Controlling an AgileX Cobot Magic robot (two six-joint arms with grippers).
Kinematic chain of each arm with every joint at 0, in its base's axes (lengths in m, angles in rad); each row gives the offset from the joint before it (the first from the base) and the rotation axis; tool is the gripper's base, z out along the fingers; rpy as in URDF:
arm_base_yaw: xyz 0 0 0.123 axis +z
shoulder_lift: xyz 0 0 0 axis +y
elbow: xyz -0.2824 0 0.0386 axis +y
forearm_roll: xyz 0.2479 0 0.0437 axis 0.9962 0 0.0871
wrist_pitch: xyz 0 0 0 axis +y
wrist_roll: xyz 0.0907 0 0.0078 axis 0.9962 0 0.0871
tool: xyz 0 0 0 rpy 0 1.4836 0
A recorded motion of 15 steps. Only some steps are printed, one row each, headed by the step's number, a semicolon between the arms.
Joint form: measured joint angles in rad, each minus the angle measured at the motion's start. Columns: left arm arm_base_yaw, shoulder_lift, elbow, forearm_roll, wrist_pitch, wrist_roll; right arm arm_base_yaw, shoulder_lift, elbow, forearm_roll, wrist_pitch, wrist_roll.
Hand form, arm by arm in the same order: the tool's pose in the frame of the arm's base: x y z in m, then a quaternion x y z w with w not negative. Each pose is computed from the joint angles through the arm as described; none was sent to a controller.
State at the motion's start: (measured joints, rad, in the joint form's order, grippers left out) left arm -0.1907 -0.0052 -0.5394 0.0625 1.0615 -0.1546; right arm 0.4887 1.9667 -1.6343 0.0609 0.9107 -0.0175
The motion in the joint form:
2: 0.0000 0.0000 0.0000 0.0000 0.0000 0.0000; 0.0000 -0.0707 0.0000 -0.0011 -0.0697 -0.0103
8: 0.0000 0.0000 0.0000 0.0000 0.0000 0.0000; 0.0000 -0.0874 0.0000 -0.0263 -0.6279 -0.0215
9: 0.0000 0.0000 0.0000 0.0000 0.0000 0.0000; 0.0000 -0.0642 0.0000 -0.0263 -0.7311 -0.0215
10: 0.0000 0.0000 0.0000 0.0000 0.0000 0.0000; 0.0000 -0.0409 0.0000 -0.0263 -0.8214 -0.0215
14: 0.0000 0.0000 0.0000 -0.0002 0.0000 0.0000; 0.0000 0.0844 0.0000 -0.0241 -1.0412 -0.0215
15: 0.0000 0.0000 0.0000 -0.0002 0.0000 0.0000; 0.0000 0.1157 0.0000 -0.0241 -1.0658 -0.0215
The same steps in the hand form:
2: -0.0095 0.0069 0.2880 0.01327 0.84109 -0.06202 0.53716; 0.3738 0.2033 0.2790 -0.23287 0.93273 0.08876 0.26059
8: -0.0095 0.0069 0.2880 0.01327 0.84109 -0.06202 0.53716; 0.4021 0.2148 0.3237 -0.20917 0.81817 0.13202 0.51905
9: -0.0095 0.0069 0.2880 0.01327 0.84109 -0.06202 0.53716; 0.4096 0.2184 0.3216 -0.20264 0.79706 0.13873 0.55171
10: -0.0095 0.0069 0.2880 0.01327 0.84109 -0.06202 0.53716; 0.4161 0.2216 0.3185 -0.19690 0.77840 0.14410 0.57841
14: -0.0095 0.0069 0.2880 0.01328 0.84110 -0.06212 0.53714; 0.4402 0.2336 0.2771 -0.18670 0.75105 0.15064 0.61512
15: -0.0095 0.0069 0.2880 0.01328 0.84110 -0.06212 0.53714; 0.4447 0.2359 0.2636 -0.18700 0.75317 0.14963 0.61269

